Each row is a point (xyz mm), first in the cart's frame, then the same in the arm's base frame.
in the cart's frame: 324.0 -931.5 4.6
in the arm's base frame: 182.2 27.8 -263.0
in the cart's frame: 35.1 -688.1 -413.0
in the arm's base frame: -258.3 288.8 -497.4
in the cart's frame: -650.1 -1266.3 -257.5
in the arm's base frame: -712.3 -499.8 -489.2
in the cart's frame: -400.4 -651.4 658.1
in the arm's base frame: -387.9 -188.4 548.4
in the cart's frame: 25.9 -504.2 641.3
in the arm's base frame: -31.7 87.9 529.1
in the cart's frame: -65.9 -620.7 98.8
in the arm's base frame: -232.8 140.1 6.5
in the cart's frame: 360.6 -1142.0 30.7
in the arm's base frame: 275.3 -154.2 -330.4
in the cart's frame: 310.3 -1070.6 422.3
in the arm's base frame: 315.1 -241.6 59.1
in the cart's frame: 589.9 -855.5 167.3
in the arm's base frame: 454.5 127.2 -125.4
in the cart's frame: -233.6 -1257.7 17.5
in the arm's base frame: -253.2 -448.1 -300.2
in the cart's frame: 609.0 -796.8 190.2
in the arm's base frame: 463.9 177.4 -83.7
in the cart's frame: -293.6 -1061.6 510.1
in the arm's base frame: -226.4 -463.5 232.5
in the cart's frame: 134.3 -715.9 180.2
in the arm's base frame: -1.1 94.8 11.2
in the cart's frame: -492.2 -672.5 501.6
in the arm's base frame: -509.9 -184.0 412.5
